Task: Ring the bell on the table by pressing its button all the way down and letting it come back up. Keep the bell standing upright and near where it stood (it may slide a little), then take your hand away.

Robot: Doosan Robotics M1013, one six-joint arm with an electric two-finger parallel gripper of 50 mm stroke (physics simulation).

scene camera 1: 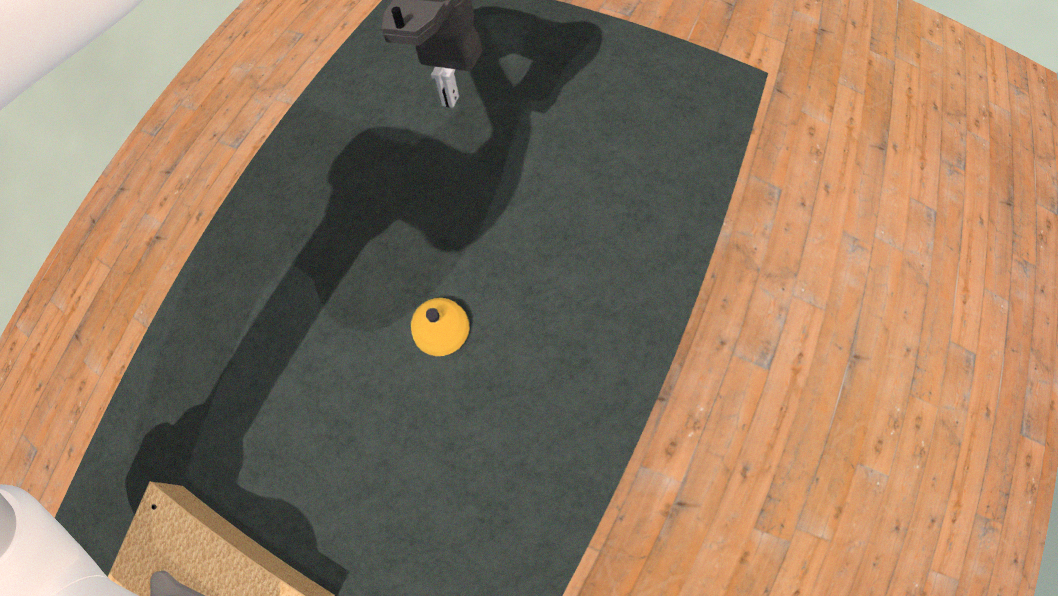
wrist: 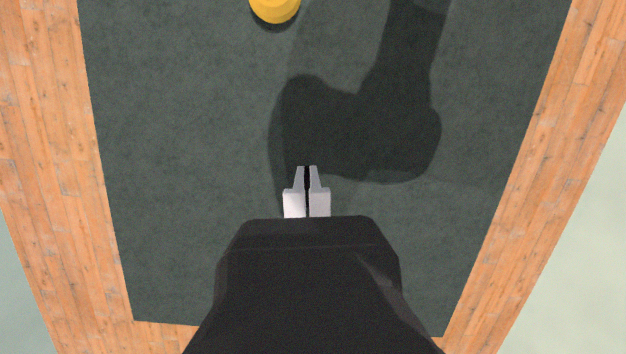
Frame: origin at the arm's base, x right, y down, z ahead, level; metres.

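Seen in the pictures: gripper, fingertip midpoint: (scene camera 1: 450, 101) (wrist: 307, 178).
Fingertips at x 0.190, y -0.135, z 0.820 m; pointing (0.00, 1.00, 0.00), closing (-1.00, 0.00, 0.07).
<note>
A point is followed by its place in that frame.
A yellow round bell (scene camera 1: 442, 334) {x 0.231, y 0.037, z 0.557 m} with a small dark button (scene camera 1: 432, 315) {x 0.217, y 0.010, z 0.572 m} on top stands upright on the dark green mat (scene camera 1: 562, 310) {x 0.379, y 0.077, z 0.641 m}. In the wrist view part of the bell (wrist: 275, 9) {x 0.215, y 0.046, z 0.608 m} shows, cut off by the top edge. My gripper (scene camera 1: 447, 105) {x 0.190, y -0.135, z 0.820 m} (wrist: 307, 178) {x 0.190, y -0.135, z 0.820 m} is shut with nothing between its fingertips. It points down above the mat, well apart from the bell, towards the top of the scene view. The button does not show in the wrist view.
The mat lies on a wooden plank surface (scene camera 1: 851, 296) (wrist: 45, 150). A tan block-like base (scene camera 1: 192, 540) {x -0.042, y -0.005, z 0.154 m} stands at the lower left of the scene view, beside white arm parts (scene camera 1: 44, 540) {x -0.106, y -0.219, z 0.130 m}. The arm's shadow falls across the mat.
</note>
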